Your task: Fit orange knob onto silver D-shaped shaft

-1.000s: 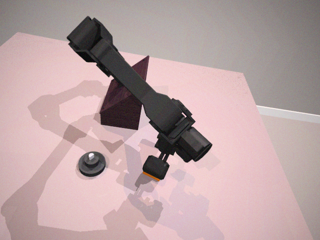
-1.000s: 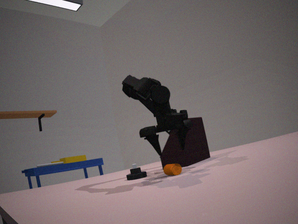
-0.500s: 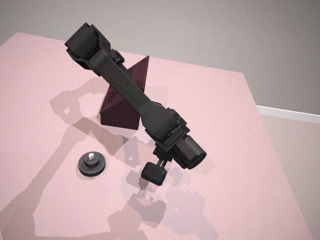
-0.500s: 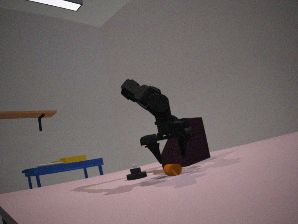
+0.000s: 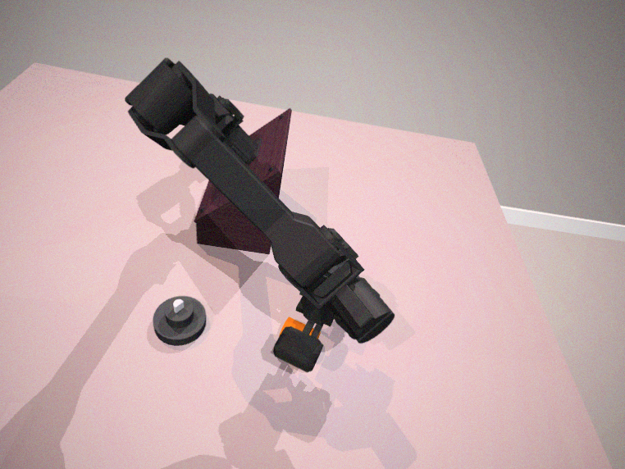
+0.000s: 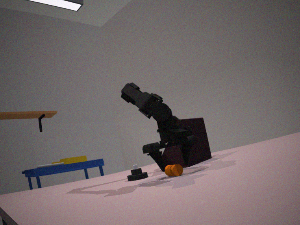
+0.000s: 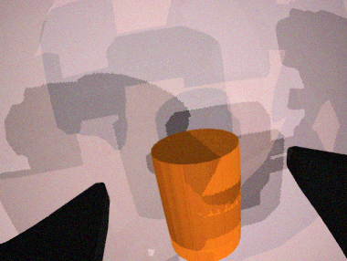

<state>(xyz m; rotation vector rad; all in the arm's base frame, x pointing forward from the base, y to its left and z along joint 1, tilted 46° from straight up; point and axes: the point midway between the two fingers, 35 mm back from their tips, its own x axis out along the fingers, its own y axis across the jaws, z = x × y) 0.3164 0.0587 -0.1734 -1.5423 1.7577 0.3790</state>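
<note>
Now: the orange knob 1 cm below my gripper tip. From my gripper tip the other things lie so: round dark pedestal 22 cm to the right, 1 cm behind.
</note>
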